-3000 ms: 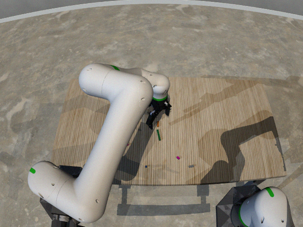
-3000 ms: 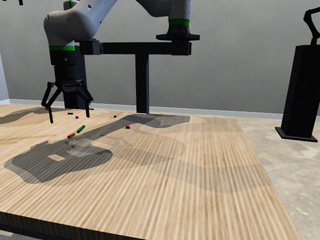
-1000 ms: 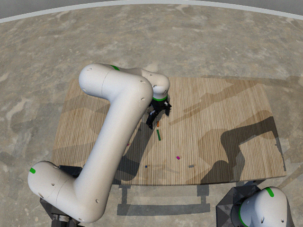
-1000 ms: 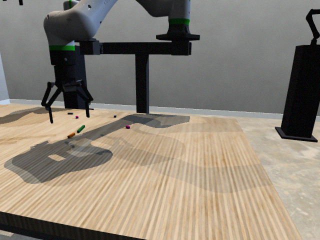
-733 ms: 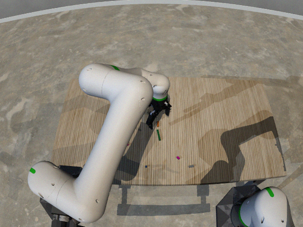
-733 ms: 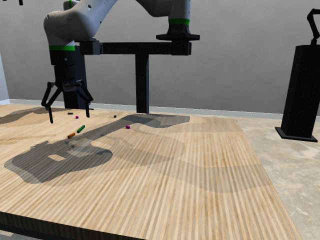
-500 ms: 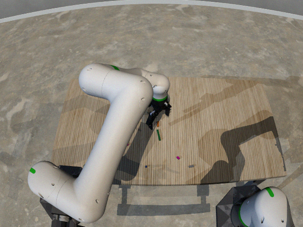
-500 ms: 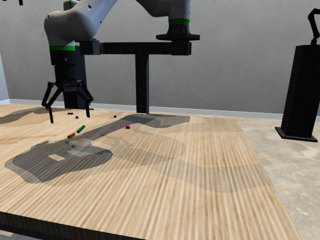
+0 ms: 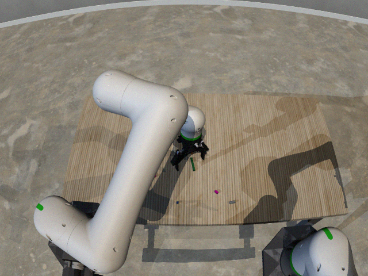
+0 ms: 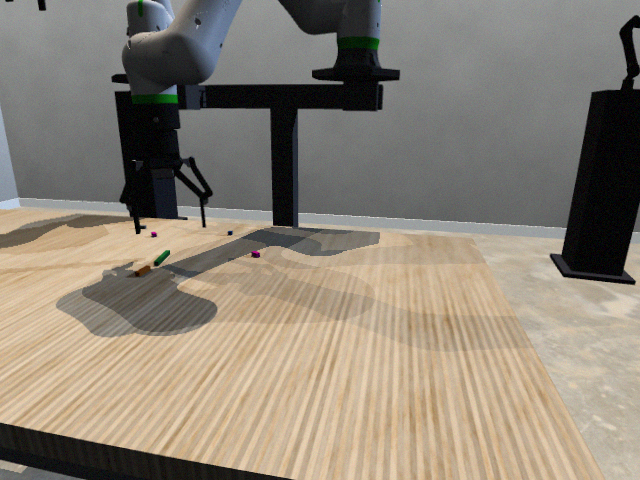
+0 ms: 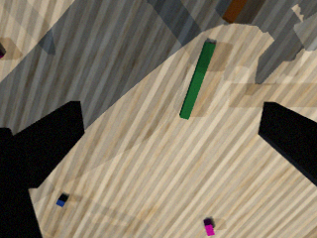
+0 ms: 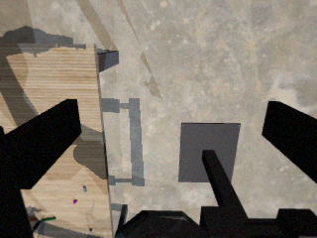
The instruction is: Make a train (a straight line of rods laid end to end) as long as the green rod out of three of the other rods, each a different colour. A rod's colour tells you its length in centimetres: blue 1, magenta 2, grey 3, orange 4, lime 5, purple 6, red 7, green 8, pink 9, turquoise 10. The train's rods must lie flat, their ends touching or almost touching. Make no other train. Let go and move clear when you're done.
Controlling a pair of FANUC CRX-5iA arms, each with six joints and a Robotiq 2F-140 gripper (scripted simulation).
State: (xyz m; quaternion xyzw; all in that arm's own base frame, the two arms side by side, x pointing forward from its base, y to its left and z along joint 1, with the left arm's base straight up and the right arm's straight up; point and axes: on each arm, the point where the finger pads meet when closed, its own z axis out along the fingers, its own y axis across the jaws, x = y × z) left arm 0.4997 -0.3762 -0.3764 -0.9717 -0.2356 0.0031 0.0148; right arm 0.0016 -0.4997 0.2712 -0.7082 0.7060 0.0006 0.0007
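Note:
Right now the blue rod is 20 cm behind my left hand, 7 cm below it and 4 cm to the left of it. From my left hand the other things lie so: grey rod 24 cm to the right, 17 cm behind, 7 cm below; then green rod 7 cm below, 3 cm ahead, 1 cm to the right; then orange rod 11 cm ahead, 7 cm below.

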